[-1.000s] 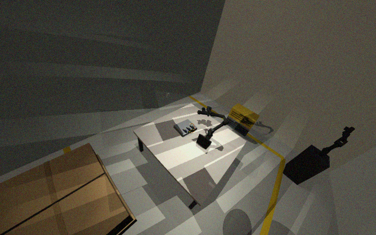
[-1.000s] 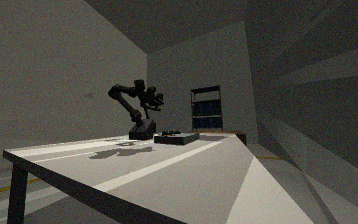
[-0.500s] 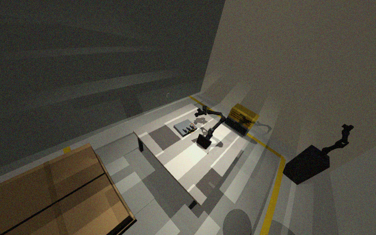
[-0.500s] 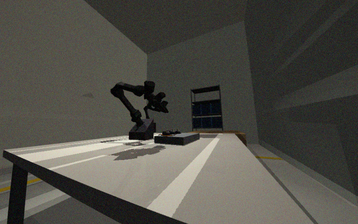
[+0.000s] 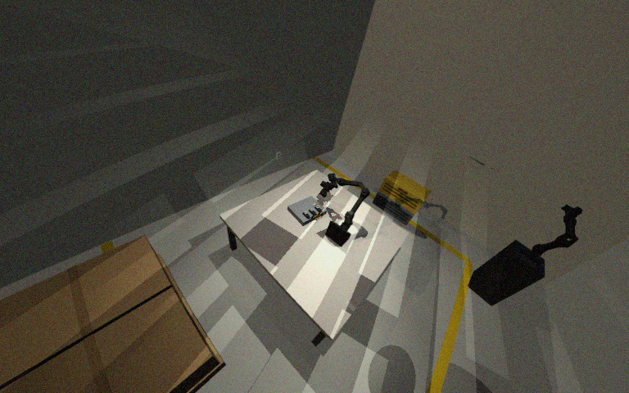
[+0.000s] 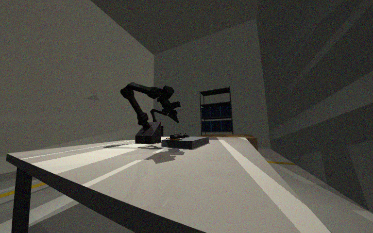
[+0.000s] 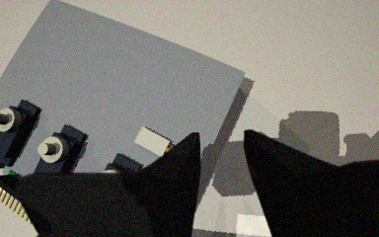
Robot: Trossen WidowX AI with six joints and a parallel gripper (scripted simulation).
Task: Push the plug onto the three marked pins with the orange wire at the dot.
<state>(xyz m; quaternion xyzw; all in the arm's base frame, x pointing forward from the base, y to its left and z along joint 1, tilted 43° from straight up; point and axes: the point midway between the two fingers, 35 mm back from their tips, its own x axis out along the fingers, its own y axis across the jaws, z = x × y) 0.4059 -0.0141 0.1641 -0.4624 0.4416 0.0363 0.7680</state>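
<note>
Now: gripper tip 140 mm past the yellow band, 130 mm to the right of it and 90 mm above it. Round my gripper tip: printed holder (20 mm ahead, 150 mm to the left, 140 mm below); then black pin header (140 mm behind, 150 mm to the left, 100 mm below); then servo (90 mm behind, 150 mm to the left, 110 mm below).
</note>
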